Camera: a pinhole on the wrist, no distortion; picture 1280 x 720 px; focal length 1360.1 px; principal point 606.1 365.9 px. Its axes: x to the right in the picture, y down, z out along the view. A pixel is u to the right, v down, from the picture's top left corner.
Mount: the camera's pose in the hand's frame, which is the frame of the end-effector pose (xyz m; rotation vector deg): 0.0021 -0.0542 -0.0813 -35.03 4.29 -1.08
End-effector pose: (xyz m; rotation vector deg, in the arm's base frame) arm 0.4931 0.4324 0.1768 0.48 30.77 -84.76
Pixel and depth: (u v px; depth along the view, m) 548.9 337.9 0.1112
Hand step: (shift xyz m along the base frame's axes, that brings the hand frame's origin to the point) 0.0111 -0.0082 0.0053
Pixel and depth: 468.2 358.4 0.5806
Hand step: 0.3958 -0.0868 0.2681
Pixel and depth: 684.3 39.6 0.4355
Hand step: 0.2140 -0.1532 0.2383
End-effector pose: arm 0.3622 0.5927 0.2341 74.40 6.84 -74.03
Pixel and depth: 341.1 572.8 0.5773
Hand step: 0.0394 -0.3058 0.3925
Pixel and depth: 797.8 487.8 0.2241
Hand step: 0.0347 -0.1195 0.0529
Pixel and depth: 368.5 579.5 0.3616
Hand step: 0.0316 -0.1681 0.2168
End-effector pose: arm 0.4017 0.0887 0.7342 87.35 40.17 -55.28
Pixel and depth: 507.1 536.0 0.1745
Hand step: 0.0463 -0.0601 0.0283
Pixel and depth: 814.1 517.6 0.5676
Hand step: 0.2699 -0.4009 0.0356
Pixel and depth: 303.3 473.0 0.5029
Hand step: 0.1352 -0.3504 0.1891
